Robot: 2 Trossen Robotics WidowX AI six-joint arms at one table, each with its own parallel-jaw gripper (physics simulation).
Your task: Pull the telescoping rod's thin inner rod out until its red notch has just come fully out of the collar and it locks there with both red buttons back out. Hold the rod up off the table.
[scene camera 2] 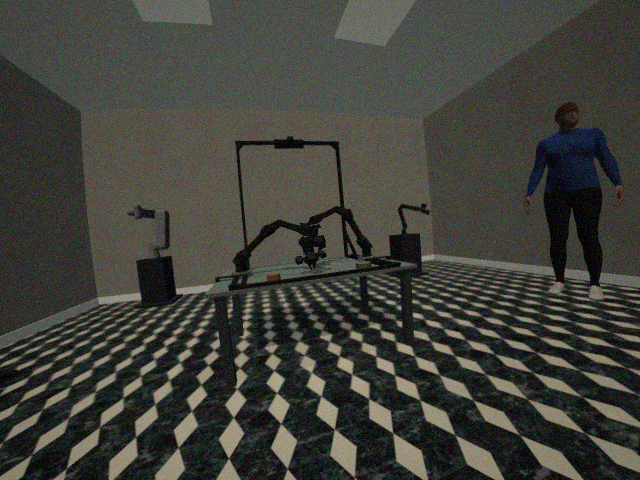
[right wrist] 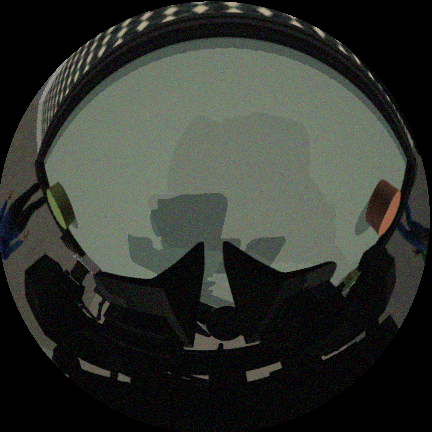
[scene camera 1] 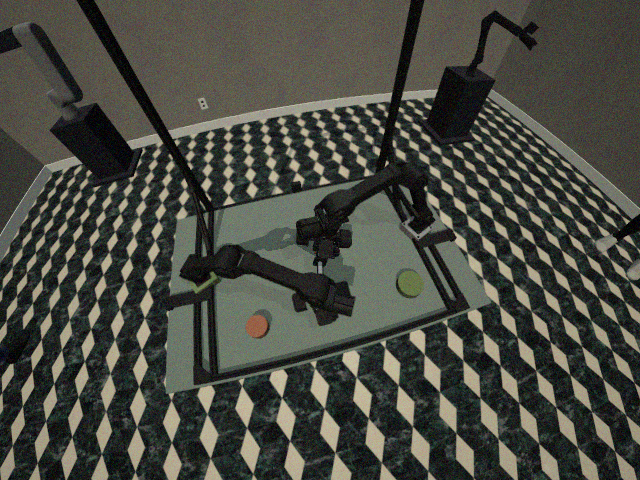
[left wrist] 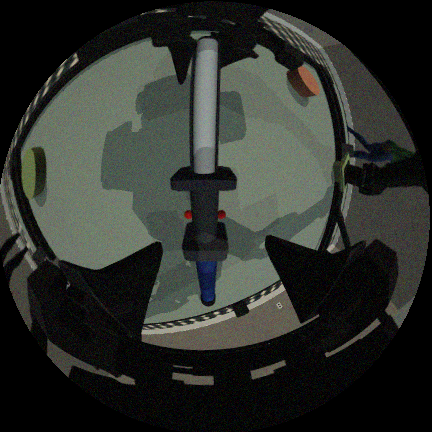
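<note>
The telescoping rod (left wrist: 205,110) (scene camera 1: 319,267) is held up off the table. In the left wrist view it has a pale grey tube, a black collar (left wrist: 204,200) with a wide flange, a red button (left wrist: 188,214) (left wrist: 221,214) standing out on each side, a dark block and a thin blue part (left wrist: 207,280). No red notch shows. My left gripper (left wrist: 213,244) is open, its fingers apart on either side of the rod near the dark block. My right gripper (right wrist: 212,246) is shut on the grey tube's far end; the round black end (right wrist: 225,322) shows between its fingers.
An orange disc (scene camera 1: 256,326) (scene camera 2: 273,277) (left wrist: 303,81) (right wrist: 384,207) and a green disc (scene camera 1: 410,283) (scene camera 2: 363,264) (left wrist: 31,172) (right wrist: 60,205) lie on the table. Black frame rails run along its edges. Both arms reach in close together over the middle. A person (scene camera 2: 571,160) stands away from the table.
</note>
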